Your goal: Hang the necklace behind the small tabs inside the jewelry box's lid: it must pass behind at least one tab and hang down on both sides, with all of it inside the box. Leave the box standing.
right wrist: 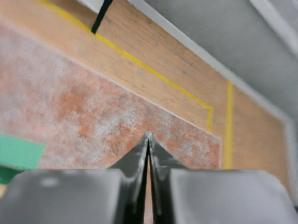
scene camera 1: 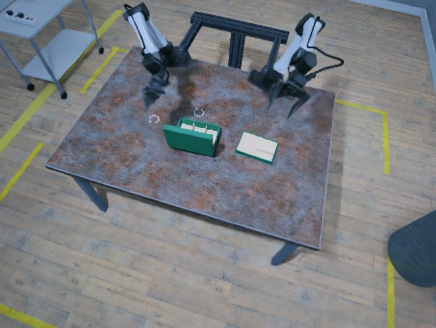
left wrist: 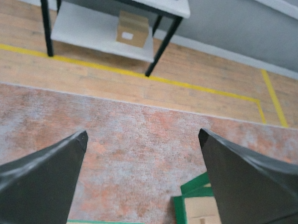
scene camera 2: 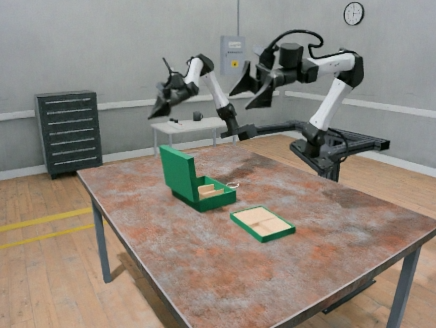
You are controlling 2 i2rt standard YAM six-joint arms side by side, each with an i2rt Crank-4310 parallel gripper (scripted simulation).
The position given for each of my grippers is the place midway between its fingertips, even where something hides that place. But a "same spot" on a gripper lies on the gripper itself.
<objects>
my left gripper: scene camera 1 278,114; left wrist; scene camera 2; not seen in the right wrist view (out of frame)
same spot on my left gripper: [left wrist: 241,178] = [scene camera 2: 243,80]
</objects>
